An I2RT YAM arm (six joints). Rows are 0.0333 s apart.
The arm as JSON. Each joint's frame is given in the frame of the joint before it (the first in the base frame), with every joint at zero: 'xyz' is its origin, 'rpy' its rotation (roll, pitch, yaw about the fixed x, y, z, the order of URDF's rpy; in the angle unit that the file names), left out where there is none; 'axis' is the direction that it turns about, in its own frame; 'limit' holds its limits. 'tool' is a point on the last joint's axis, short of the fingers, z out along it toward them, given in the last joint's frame.
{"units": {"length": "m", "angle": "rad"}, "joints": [
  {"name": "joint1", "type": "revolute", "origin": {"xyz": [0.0, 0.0, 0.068], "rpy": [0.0, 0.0, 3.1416]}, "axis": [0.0, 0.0, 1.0], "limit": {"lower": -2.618, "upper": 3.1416}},
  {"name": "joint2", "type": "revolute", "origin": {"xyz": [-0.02, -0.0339, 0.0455], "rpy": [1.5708, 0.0, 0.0]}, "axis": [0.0, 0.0, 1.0], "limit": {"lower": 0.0, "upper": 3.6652}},
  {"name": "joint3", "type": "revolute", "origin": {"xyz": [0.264, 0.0, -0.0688], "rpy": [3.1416, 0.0, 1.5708]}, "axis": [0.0, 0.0, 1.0], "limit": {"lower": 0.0, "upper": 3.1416}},
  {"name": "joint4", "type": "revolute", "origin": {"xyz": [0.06, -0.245, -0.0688], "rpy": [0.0, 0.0, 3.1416]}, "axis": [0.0, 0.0, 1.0], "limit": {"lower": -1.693, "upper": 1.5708}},
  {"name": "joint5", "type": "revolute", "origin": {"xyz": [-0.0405, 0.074, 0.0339], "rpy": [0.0, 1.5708, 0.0]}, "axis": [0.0, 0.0, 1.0], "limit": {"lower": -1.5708, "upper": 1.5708}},
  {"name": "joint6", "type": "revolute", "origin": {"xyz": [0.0, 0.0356, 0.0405], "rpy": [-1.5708, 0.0, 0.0]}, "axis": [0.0, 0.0, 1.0], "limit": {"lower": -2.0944, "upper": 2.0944}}
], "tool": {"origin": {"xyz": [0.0, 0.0, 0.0], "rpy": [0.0, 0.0, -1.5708]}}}
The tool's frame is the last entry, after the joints.
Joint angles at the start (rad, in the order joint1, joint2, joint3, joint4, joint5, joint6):
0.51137 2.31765 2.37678 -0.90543 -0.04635 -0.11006
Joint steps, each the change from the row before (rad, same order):
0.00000 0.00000 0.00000 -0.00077 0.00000 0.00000
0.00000 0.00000 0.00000 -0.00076 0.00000 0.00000
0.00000 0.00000 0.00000 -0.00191 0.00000 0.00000
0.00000 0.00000 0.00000 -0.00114 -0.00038 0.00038
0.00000 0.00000 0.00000 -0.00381 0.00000 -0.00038
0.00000 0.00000 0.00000 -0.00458 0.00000 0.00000
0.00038 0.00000 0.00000 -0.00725 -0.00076 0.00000
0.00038 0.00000 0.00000 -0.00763 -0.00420 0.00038
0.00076 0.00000 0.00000 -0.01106 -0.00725 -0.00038
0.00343 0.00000 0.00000 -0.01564 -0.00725 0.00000
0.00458 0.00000 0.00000 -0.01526 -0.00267 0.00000
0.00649 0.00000 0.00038 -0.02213 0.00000 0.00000
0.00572 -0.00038 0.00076 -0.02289 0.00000 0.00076
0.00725 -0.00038 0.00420 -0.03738 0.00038 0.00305
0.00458 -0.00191 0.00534 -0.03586 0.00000 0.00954
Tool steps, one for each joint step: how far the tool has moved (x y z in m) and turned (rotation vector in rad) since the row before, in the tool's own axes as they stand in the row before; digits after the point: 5 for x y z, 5 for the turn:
0.00008 0.00001 0.00000 -0.00008 0.00076 0.00004
0.00008 0.00001 0.00000 -0.00008 0.00075 0.00004
0.00021 0.00002 0.00000 -0.00021 0.00190 0.00009
0.00012 0.00003 0.00000 -0.00050 0.00109 0.00043
0.00041 0.00005 0.00000 -0.00042 0.00378 -0.00020
0.00050 0.00006 0.00000 -0.00050 0.00455 0.00021
0.00077 0.00031 0.00001 -0.00180 0.00710 0.00005
0.00079 0.00043 0.00001 -0.00526 0.00710 0.00047
0.00113 0.00077 0.00001 -0.00890 0.01016 -0.00035
0.00149 0.00218 0.00008 -0.01108 0.01465 -0.00169
0.00141 0.00258 0.00013 -0.00715 0.01477 -0.00257
0.00199 0.00352 0.00009 -0.00629 0.02149 -0.00368
0.00199 0.00314 -0.00021 -0.00572 0.02152 -0.00238
0.00287 0.00402 -0.00102 -0.00723 0.03255 -0.00069
0.00251 0.00271 -0.00214 -0.00535 0.02841 0.00764

